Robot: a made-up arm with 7 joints.
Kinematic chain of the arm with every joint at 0, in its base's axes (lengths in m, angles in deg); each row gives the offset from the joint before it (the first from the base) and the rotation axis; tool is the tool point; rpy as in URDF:
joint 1: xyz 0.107 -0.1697 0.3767 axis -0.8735 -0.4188 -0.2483
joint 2: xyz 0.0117 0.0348 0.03 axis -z
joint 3: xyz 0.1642 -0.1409 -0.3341 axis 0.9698 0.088 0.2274
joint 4: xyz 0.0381 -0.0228 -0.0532 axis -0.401 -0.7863 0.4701
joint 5: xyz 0.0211 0.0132 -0.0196 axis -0.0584 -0.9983 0
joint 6: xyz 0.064 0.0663 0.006 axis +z
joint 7: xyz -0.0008 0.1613 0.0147 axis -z
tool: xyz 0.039 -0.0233 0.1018 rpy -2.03 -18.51 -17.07
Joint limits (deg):
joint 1: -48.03..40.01
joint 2: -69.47..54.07
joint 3: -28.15..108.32
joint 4: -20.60..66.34
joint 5: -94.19..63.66
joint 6: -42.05..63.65
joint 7: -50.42..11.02
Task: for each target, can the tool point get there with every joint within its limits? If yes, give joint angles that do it. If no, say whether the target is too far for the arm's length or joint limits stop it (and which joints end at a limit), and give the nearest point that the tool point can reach.
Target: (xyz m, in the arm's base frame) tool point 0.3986 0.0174 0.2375
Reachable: yes | joints 10.87 -29.38 64.45 -5.18 -66.30 27.20 -34.12
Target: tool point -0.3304 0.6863 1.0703
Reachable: no: too far | nearest point -0.0191 0.3396 0.4945 | short by 0.741 m
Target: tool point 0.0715 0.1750 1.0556
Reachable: no: joint limits stop it (at a limit: joint 1, joint 2, joint 3, joint 4, joint 6, joint 7) | nearest point 0.1015 0.1728 0.5816 | short by 0.475 m
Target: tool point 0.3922 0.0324 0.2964
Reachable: yes | joints -35.80 -15.84 75.79 12.84 -27.24 -12.22 -17.60
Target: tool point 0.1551 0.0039 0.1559
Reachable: yes | joints -16.65 -23.28 21.17 20.84 16.08 48.56 -20.02
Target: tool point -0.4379 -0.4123 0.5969
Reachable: no: joint limits stop it (at a limit: joint 1, joint 2, joint 3, joint 6, joint 7) | nearest point -0.0605 -0.4336 0.4088 | short by 0.422 m
